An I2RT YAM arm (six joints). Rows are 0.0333 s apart.
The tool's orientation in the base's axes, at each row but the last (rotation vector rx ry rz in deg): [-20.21 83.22 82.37]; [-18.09 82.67 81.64]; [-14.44 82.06 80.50]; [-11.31 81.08 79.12]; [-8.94 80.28 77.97]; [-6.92 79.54 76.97]
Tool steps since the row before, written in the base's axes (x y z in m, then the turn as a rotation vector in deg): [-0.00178 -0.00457 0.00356 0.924 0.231 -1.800]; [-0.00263 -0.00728 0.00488 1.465 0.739 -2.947]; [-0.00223 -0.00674 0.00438 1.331 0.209 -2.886]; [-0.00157 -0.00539 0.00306 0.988 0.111 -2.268]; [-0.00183 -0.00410 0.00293 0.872 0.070 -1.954]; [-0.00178 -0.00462 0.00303 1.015 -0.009 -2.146]
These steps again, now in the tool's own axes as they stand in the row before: [-0.00399 0.00231 -0.00393 1.113 -1.695 0.192]; [-0.00600 0.00296 -0.00624 2.007 -2.644 0.599]; [-0.00577 0.00236 -0.00554 1.752 -2.658 0.112]; [-0.00457 0.00134 -0.00427 1.371 -2.062 0.014]; [-0.00380 0.00177 -0.00334 1.159 -1.800 0.004]; [-0.00430 0.00156 -0.00358 1.202 -2.047 -0.023]
